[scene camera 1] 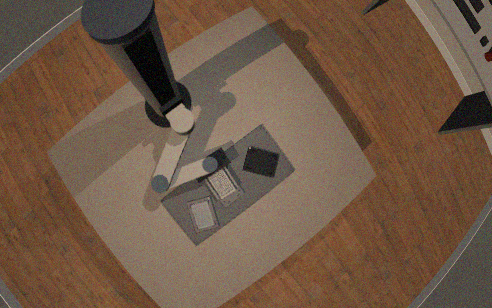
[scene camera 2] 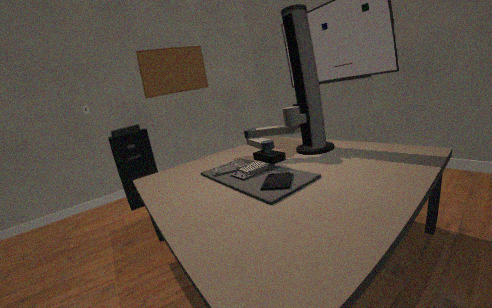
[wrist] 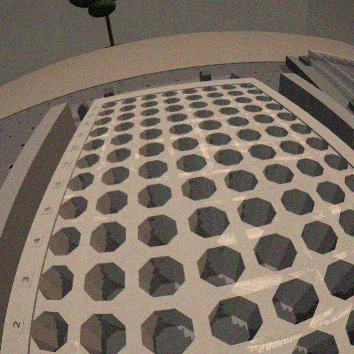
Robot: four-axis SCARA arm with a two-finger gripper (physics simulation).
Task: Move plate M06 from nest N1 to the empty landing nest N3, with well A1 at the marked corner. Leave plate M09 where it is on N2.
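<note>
My gripper (scene camera 1: 218,176) (scene camera 2: 256,164) (wrist: 179,99) is shut on a pale many-welled plate, M06 by the task (scene camera 1: 222,185) (scene camera 2: 251,168) (wrist: 167,182), with one finger along each long side. The plate looks level, over or on the middle nest (scene camera 1: 231,200); I cannot tell if it touches. Row numbers show along its left rim in the wrist view. A light grey plate (scene camera 1: 202,215) sits in a nest at the lower-left end of the board in scene camera 1. A black rectangular plate or nest (scene camera 1: 260,161) (scene camera 2: 278,181) is at the other end. Nest labels, M09's label and the marked corner are unreadable.
The dark grey board (scene camera 1: 197,240) (scene camera 2: 271,199) lies on the beige table (scene camera 1: 300,210) (scene camera 2: 300,235). The arm's column (scene camera 1: 145,60) (scene camera 2: 307,80) stands behind it. A ridged grey object (wrist: 330,75) is close outside the right finger in the wrist view.
</note>
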